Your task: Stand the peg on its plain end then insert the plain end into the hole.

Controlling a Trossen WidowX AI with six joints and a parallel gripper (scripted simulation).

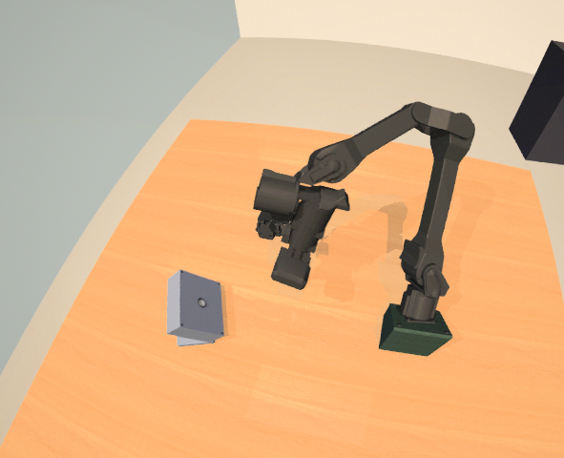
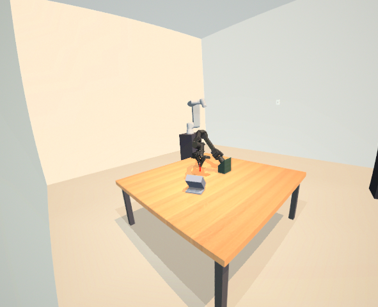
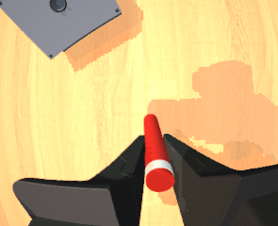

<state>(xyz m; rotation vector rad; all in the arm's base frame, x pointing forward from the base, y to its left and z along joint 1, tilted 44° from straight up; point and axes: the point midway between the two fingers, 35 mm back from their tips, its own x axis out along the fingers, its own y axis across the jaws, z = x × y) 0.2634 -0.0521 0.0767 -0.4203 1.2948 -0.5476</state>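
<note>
Right now the grey sloped panel is 200 mm ahead of my gripper tip, 100 mm to the left of it and 50 mm below it. Also, from my gripper tip: red peg: 10 mm behind, 20 mm above.
</note>
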